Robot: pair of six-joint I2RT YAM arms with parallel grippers.
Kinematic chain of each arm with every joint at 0, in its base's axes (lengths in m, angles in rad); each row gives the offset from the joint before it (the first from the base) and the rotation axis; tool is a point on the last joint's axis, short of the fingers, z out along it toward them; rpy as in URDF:
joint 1: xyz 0 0 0.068 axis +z
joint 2: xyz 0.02 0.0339 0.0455 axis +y
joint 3: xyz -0.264 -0.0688 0 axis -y
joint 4: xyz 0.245 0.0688 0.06 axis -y
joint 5: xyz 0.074 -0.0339 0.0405 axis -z
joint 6: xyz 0.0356 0 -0.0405 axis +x
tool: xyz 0 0 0 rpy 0 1.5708 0
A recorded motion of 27 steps. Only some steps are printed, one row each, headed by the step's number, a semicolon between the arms.
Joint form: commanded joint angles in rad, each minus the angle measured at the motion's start. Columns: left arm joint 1, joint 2, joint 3, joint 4, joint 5, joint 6; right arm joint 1, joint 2, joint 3, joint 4, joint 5, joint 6.
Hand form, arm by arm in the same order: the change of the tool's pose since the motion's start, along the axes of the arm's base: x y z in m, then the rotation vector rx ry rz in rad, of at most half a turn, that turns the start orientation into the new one. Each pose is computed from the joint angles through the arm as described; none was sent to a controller.
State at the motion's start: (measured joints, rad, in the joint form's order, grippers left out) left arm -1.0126 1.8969 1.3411 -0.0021 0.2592 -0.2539; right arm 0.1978 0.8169 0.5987 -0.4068 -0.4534 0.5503
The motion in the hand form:
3: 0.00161 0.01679 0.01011 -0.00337 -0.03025 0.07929; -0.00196 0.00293 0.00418 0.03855 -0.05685 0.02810
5: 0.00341 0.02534 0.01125 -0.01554 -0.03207 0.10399; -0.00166 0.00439 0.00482 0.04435 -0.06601 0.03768
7: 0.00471 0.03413 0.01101 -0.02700 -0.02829 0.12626; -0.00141 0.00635 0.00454 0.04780 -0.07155 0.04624
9: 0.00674 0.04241 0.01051 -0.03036 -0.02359 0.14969; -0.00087 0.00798 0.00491 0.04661 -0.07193 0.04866
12: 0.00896 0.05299 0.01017 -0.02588 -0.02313 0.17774; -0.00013 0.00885 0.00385 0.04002 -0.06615 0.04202
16: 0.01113 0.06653 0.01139 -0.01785 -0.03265 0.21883; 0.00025 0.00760 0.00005 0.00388 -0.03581 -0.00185
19: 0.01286 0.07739 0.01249 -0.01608 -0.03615 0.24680; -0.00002 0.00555 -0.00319 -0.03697 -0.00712 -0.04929
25: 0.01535 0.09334 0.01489 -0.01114 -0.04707 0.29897; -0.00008 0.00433 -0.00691 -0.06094 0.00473 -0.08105
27: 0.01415 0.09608 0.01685 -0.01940 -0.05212 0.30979; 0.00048 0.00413 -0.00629 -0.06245 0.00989 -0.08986
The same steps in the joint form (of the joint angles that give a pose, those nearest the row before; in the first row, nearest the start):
3: 0.0190 -0.0642 -0.0498 0.0073 -0.0638 -0.0114; 0.0137 -0.0254 -0.0159 0.0609 -0.0265 0.0154
5: 0.0333 -0.0894 -0.0823 0.0281 -0.0701 -0.0210; 0.0207 -0.0246 -0.0172 0.0742 -0.0306 0.0173
7: 0.0477 -0.1140 -0.1180 0.0495 -0.0720 -0.0333; 0.0313 -0.0225 -0.0205 0.0872 -0.0298 0.0204
9: 0.0632 -0.1343 -0.1457 0.0591 -0.0759 -0.0427; 0.0407 -0.0179 -0.0181 0.0909 -0.0231 0.0231
12: 0.0825 -0.1605 -0.1770 0.0608 -0.0842 -0.0458; 0.0468 -0.0120 -0.0181 0.0908 -0.0095 0.0257
16: 0.1060 -0.1972 -0.2136 0.0588 -0.1054 -0.0445; 0.0492 -0.0042 -0.0160 0.0594 0.0444 0.0280
19: 0.1264 -0.2264 -0.2420 0.0588 -0.1137 -0.0452; 0.0491 0.0003 -0.0128 0.0231 0.1019 0.0288
25: 0.1566 -0.2698 -0.2799 0.0558 -0.1384 -0.0466; 0.0497 0.0019 -0.0204 0.0161 0.1402 0.0319
27: 0.1583 -0.2839 -0.2906 0.0628 -0.1461 -0.0513; 0.0492 0.0052 -0.0156 0.0111 0.1470 0.0370

